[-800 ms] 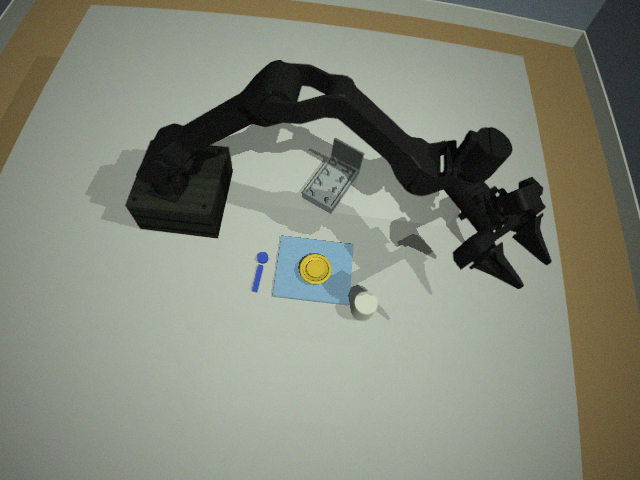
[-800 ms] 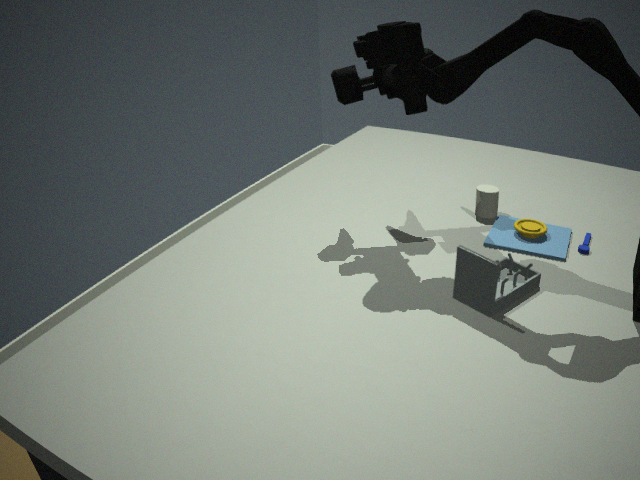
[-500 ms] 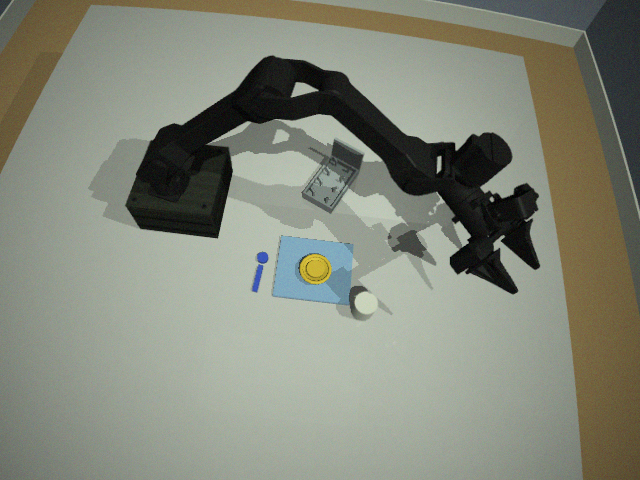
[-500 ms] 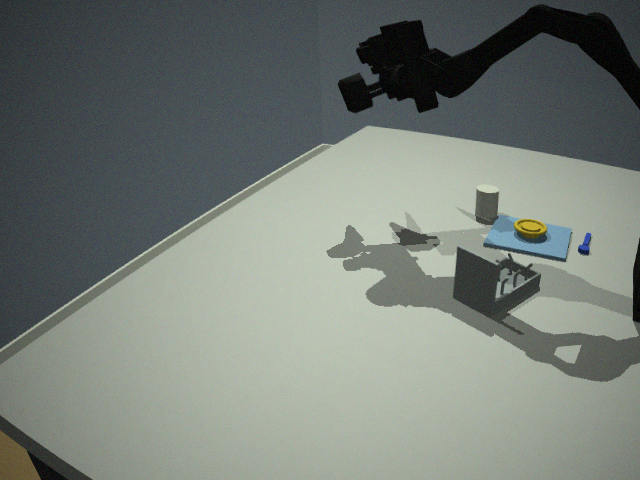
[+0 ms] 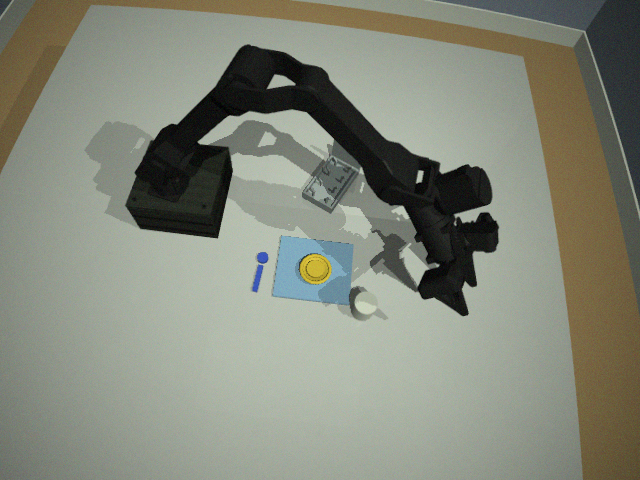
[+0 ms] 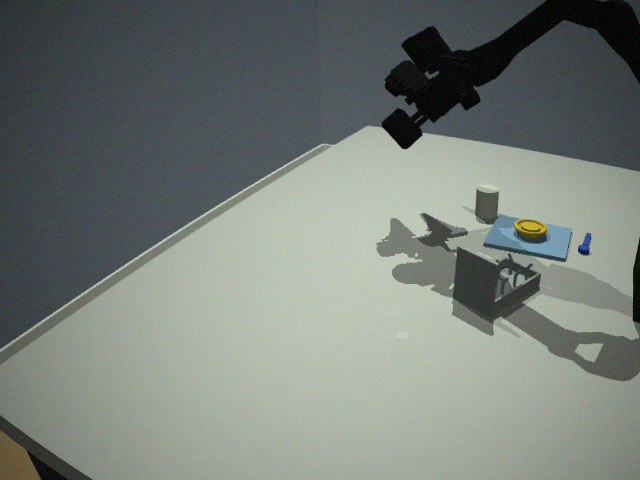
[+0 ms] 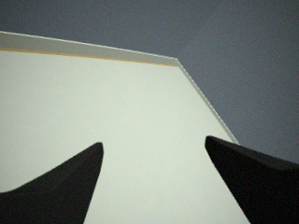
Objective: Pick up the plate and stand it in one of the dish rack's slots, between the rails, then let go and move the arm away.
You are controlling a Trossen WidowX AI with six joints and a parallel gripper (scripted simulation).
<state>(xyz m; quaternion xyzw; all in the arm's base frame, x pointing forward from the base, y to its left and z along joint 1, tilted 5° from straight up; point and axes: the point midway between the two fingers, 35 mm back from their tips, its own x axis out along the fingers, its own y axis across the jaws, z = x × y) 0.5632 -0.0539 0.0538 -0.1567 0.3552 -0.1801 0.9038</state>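
Now: gripper tip 270 mm past the yellow plate, 30 mm to the right of it and 140 mm above it. Round my gripper tip: white cup: 160 mm behind, 20 mm to the right, 130 mm below; grey dish rack: 300 mm behind, 230 mm to the left, 130 mm below; blue spoon: 370 mm behind, 150 mm below.
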